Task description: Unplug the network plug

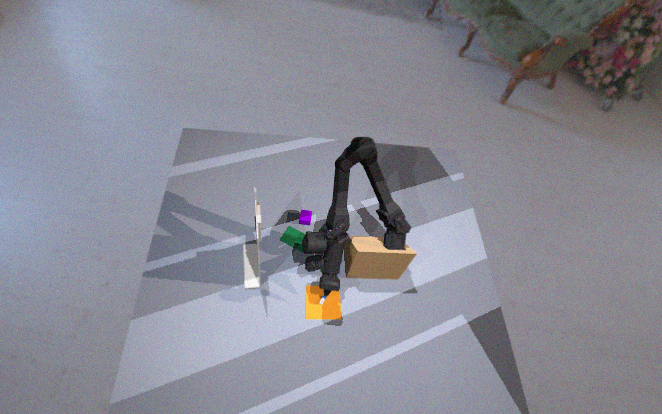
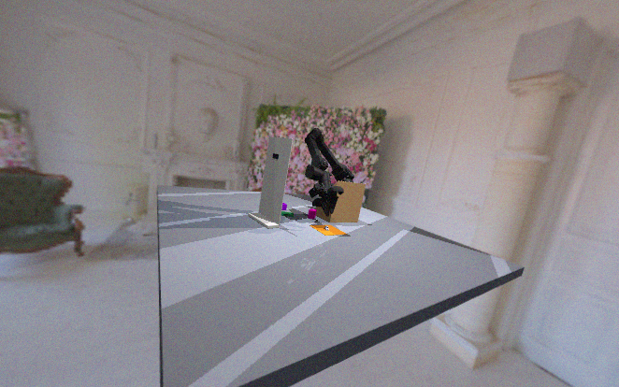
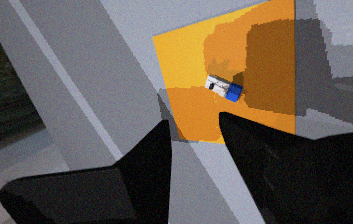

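Right now the blue network plug is 60 mm below my gripper tip. Also, from my gripper tip: upright panel 240 mm ahead, 120 mm to the right, 100 mm above; orange marked square 70 mm below, 10 mm to the left.
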